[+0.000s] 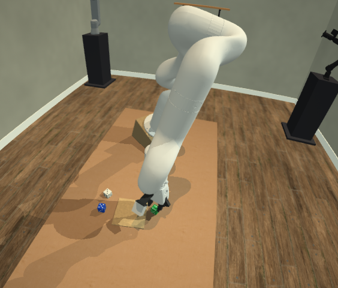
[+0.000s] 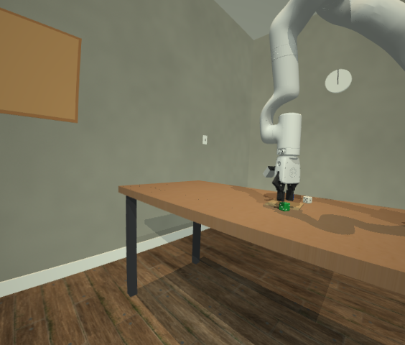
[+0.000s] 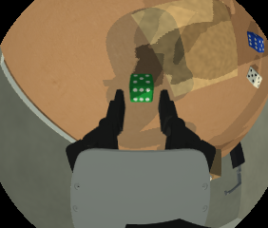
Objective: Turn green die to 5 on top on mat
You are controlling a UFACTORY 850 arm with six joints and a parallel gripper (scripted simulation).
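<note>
My hand is 40 mm above the green die. Round my hand: blue die (230 mm to the right, 70 mm ahead, 40 mm below); tan mat (100 mm to the right, 60 mm below, 40 mm ahead); white die (240 mm to the right, 40 mm below, 10 mm behind).
</note>
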